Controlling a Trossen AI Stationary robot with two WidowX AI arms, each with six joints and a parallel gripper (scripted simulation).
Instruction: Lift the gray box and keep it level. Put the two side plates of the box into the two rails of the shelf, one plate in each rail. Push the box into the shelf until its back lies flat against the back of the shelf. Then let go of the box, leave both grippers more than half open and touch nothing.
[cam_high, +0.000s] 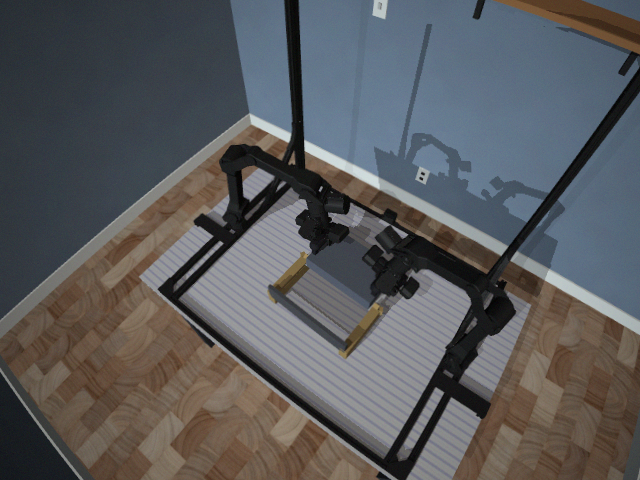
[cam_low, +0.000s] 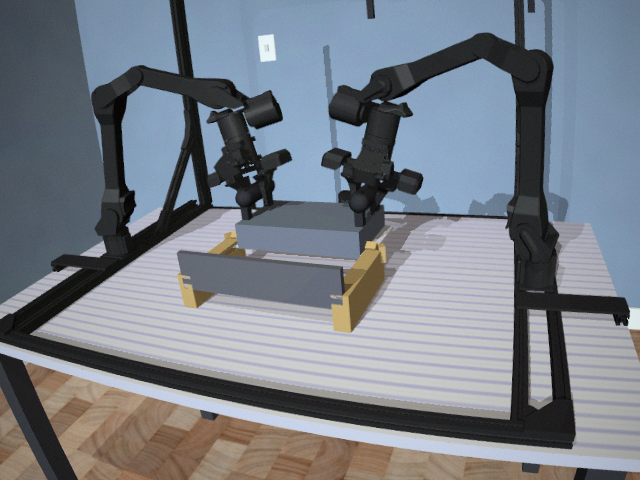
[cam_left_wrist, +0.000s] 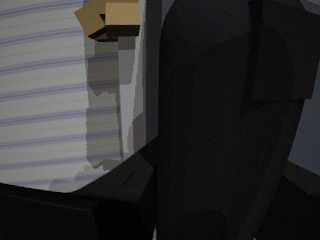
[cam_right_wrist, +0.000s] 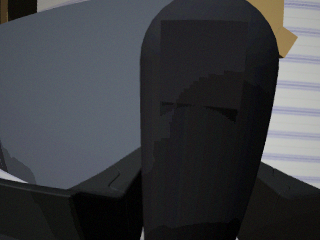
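My right gripper is now 120 mm to the right of the gray box, 50 mm above it and 10 mm short of it. The rest, counted from my right hand: gray back plate 240 mm ahead, 110 mm to the left, 70 mm below.
The gray box lies 120 mm to the right of my left hand, 50 mm below it and 10 mm behind it. From my left hand the other things lie so: gray back plate: 230 mm ahead, 130 mm to the right, 70 mm below.
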